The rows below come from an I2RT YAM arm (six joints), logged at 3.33 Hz.
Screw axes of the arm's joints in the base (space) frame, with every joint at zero. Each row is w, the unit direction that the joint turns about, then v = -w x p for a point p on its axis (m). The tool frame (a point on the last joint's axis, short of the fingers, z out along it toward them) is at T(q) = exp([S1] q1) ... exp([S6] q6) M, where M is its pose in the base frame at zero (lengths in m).
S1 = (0, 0, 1, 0, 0, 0)
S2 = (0, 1, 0, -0.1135, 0, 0.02)
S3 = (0, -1, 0, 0.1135, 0, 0.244)
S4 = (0, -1, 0, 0.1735, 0, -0.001)
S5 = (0, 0, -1, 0, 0.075, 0)
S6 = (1, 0, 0, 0, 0.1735, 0)
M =
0 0 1 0.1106
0 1 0 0
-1 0 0 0.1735
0 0 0 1
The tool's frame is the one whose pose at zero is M.
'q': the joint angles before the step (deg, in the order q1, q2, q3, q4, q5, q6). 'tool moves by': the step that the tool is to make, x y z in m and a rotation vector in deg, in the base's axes. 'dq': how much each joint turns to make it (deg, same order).
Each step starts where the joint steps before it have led.
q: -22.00 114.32 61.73 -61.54 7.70 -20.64
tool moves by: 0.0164 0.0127 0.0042 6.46 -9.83 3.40
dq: 2.48 -1.63 0.19 5.35 -8.59 -4.21
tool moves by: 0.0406 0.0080 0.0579 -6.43 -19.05 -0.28
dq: 3.68 -7.31 6.26 6.61 -0.13 3.92
